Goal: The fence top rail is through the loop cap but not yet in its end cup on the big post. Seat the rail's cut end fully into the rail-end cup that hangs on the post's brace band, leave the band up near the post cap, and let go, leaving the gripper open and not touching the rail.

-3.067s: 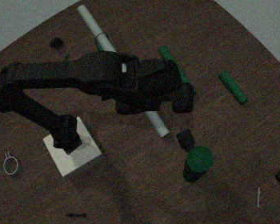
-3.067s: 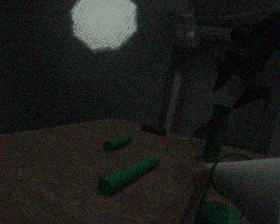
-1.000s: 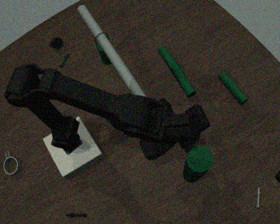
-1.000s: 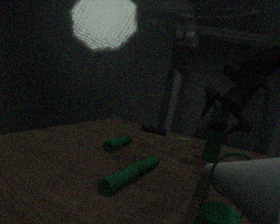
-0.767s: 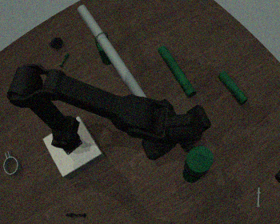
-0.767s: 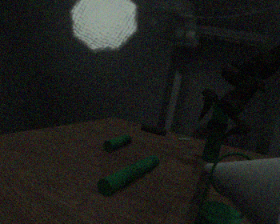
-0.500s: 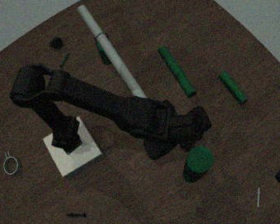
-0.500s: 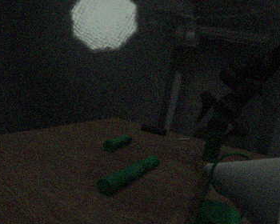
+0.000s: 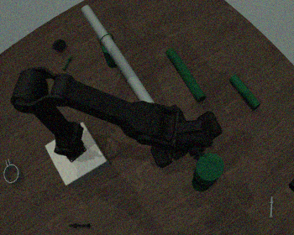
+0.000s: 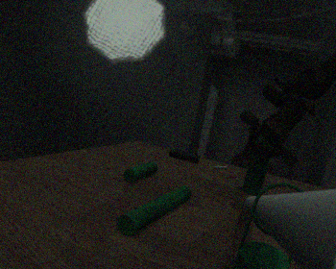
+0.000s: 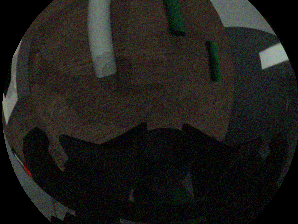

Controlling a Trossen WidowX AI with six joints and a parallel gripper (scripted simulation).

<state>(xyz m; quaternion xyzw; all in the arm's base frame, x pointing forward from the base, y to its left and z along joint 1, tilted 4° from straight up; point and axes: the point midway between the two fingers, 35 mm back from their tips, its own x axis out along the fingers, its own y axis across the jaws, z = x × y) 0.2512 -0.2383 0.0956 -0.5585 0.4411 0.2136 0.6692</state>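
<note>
The dark rail-end cup is 30 mm behind my gripper tip, 30 mm above it and 20 mm to the right of it. Round my gripper tip: white pin (320 mm to the right, 100 mm below, 40 mm ahead); then green loop cap (440 mm to the left, 30 mm ahead); then dark tube (330 mm to the right, 200 mm ahead, 90 mm below).
</note>
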